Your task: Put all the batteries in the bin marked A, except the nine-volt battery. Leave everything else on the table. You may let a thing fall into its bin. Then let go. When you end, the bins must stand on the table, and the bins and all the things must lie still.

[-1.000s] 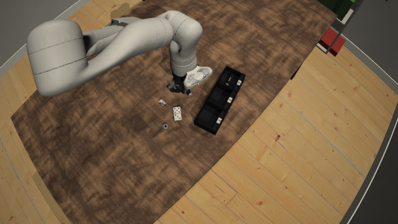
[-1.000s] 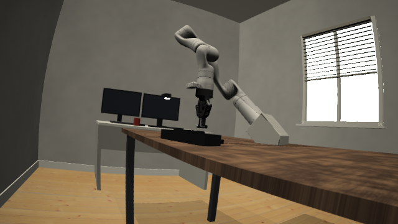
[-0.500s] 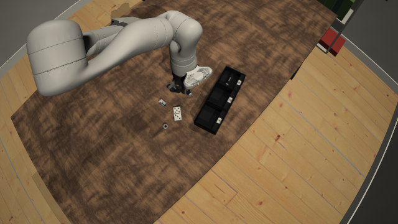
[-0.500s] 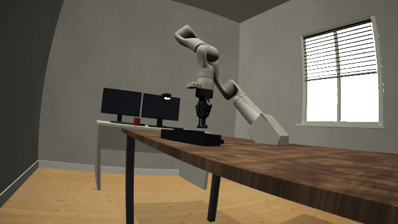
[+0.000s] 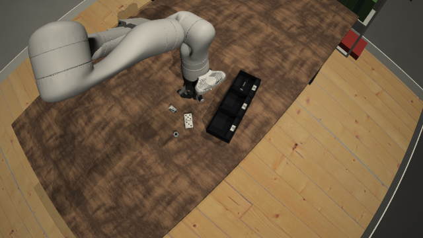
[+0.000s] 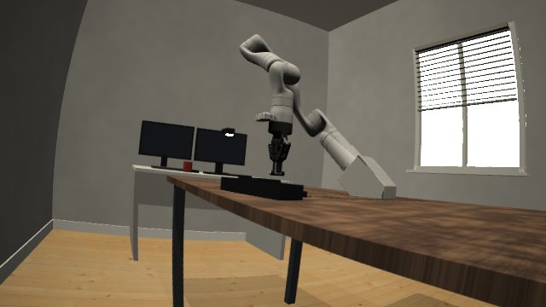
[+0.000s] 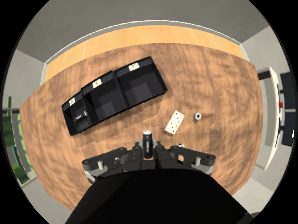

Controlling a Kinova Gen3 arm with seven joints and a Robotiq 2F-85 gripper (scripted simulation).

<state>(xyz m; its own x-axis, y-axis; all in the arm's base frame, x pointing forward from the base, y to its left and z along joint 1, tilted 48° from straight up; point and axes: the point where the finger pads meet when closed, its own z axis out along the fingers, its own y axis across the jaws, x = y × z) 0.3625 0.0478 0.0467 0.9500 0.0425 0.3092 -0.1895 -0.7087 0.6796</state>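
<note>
Now: hand 10 mm short of the white domino, 70 mm to the left of it and 80 mm above it. From my hand the other things lie so: metal nut (20 mm ahead, 130 mm to the right, 80 mm below); then black nine-volt battery (40 mm behind, 70 mm to the left, 70 mm below); then grey metal piece (50 mm behind, 70 mm to the right, 70 mm below).
</note>
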